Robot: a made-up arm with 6 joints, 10 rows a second.
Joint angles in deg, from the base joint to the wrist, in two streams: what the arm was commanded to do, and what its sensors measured. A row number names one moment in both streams.
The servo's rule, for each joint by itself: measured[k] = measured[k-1] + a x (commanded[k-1-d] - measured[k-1]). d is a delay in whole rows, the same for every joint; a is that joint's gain. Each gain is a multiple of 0.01, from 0.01 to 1. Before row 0 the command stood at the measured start. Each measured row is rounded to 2 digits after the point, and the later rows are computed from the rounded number. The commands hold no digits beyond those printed.
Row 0, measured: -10.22, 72.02, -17.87, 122.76, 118.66, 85.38
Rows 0 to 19, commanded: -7.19, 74.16, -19.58, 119.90, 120.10, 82.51; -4.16, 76.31, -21.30, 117.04, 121.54, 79.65; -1.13, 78.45, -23.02, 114.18, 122.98, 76.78; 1.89, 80.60, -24.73, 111.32, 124.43, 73.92; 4.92, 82.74, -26.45, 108.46, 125.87, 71.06; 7.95, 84.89, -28.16, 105.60, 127.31, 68.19; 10.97, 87.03, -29.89, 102.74, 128.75, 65.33; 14.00, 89.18, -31.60, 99.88, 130.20, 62.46; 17.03, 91.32, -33.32, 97.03, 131.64, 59.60; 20.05, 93.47, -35.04, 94.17, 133.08, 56.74; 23.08, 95.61, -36.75, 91.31, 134.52, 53.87; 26.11, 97.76, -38.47, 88.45, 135.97, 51.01; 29.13, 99.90, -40.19, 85.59, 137.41, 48.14; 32.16, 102.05, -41.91, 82.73, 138.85, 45.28; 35.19, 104.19, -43.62, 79.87, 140.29, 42.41; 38.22, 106.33, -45.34, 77.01, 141.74, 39.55; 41.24, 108.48, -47.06, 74.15, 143.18, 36.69; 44.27, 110.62, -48.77, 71.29, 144.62, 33.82; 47.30, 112.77, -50.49, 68.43, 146.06, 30.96; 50.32, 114.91, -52.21, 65.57, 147.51, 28.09
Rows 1 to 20, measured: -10.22, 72.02, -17.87, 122.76, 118.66, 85.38; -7.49, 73.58, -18.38, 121.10, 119.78, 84.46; -4.49, 75.57, -19.26, 118.75, 121.15, 82.92; -1.47, 77.67, -20.39, 116.10, 122.58, 80.96; 1.55, 79.81, -21.69, 113.33, 124.02, 78.71; 4.58, 81.95, -23.12, 110.51, 125.46, 76.26; 7.61, 84.10, -24.63, 107.66, 126.90, 73.68; 10.63, 86.24, -26.21, 104.81, 128.34, 71.01; 13.66, 88.39, -27.83, 101.95, 129.79, 68.27; 16.69, 90.53, -29.48, 99.10, 131.23, 65.50; 19.71, 92.68, -31.15, 96.24, 132.67, 62.70; 22.74, 94.82, -32.83, 93.38, 134.11, 59.87; 25.77, 96.97, -34.52, 90.52, 135.56, 57.03; 28.79, 99.11, -36.22, 87.66, 137.00, 54.19; 31.82, 101.26, -37.93, 84.80, 138.44, 51.34; 34.85, 103.40, -39.64, 81.94, 139.88, 48.48; 37.88, 105.54, -41.35, 79.08, 141.33, 45.62; 40.90, 107.69, -43.06, 76.22, 142.77, 42.76; 43.93, 109.83, -44.77, 73.36, 144.21, 39.90; 46.96, 111.98, -46.49, 70.50, 145.65, 37.04
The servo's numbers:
d 1
a 0.90 0.73 0.30 0.58 0.78 0.32

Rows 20 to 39, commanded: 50.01, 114.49, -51.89, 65.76, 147.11, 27.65; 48.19, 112.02, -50.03, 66.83, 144.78, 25.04; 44.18, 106.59, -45.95, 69.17, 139.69, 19.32; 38.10, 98.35, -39.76, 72.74, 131.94, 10.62; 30.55, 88.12, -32.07, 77.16, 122.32, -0.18; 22.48, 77.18, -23.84, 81.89, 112.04, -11.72; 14.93, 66.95, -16.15, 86.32, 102.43, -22.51; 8.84, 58.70, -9.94, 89.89, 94.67, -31.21; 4.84, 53.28, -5.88, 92.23, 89.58, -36.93; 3.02, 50.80, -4.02, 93.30, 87.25, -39.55; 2.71, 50.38, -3.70, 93.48, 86.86, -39.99; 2.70, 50.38, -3.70, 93.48, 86.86, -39.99; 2.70, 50.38, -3.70, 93.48, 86.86, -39.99; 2.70, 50.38, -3.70, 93.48, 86.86, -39.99; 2.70, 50.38, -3.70, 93.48, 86.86, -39.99; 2.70, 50.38, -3.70, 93.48, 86.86, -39.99; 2.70, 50.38, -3.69, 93.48, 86.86, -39.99; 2.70, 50.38, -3.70, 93.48, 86.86, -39.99; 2.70, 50.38, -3.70, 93.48, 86.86, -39.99; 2.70, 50.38, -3.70, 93.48, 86.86, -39.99
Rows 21 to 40, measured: 49.98, 114.12, -48.21, 67.64, 147.10, 34.18; 50.01, 114.39, -49.31, 66.55, 147.11, 32.09; 48.37, 112.66, -49.53, 66.71, 145.29, 29.83; 44.60, 108.23, -48.46, 68.14, 140.92, 26.47; 38.75, 101.02, -45.85, 70.81, 133.92, 21.40; 31.37, 91.60, -41.72, 74.49, 124.87, 14.49; 23.37, 81.07, -36.36, 78.78, 114.86, 6.10; 15.77, 70.76, -30.30, 83.15, 105.16, -3.06; 9.53, 61.96, -24.19, 87.06, 96.98, -12.07; 5.31, 55.62, -18.70, 90.06, 91.21, -20.03; 3.25, 52.10, -14.30, 91.94, 88.12, -26.28; 2.76, 50.84, -11.12, 92.83, 87.14, -30.67; 2.71, 50.50, -8.89, 93.21, 86.92, -33.65; 2.70, 50.41, -7.33, 93.37, 86.87, -35.68; 2.70, 50.39, -6.24, 93.43, 86.86, -37.06; 2.70, 50.38, -5.48, 93.46, 86.86, -38.00; 2.70, 50.38, -4.95, 93.47, 86.86, -38.64; 2.70, 50.38, -4.57, 93.48, 86.86, -39.07; 2.70, 50.38, -4.31, 93.48, 86.86, -39.36; 2.70, 50.38, -4.13, 93.48, 86.86, -39.56
